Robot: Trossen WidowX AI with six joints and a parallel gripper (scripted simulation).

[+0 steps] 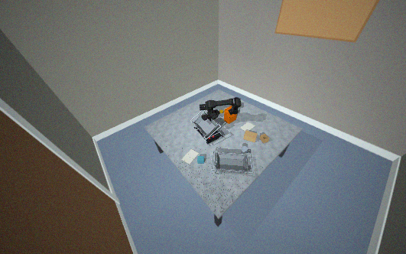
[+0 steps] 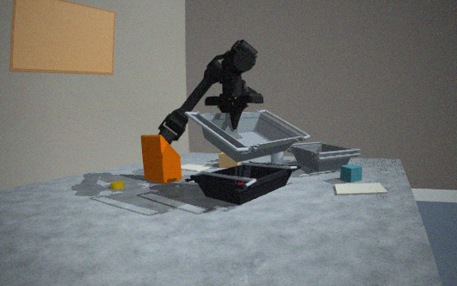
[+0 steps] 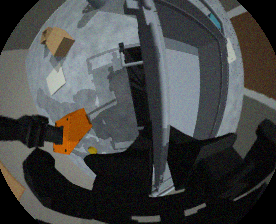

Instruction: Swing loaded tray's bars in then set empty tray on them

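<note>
Right now the grey tray is 80 mm ahead of my gripper tip and 10 mm to the right of it. Round my gripper tip: box 440 mm to the left, 340 mm behind, 160 mm below; yellow disc 350 mm behind, 210 mm to the right, 170 mm below; teal cube 310 mm ahead, 210 mm to the left, 160 mm below.
</note>
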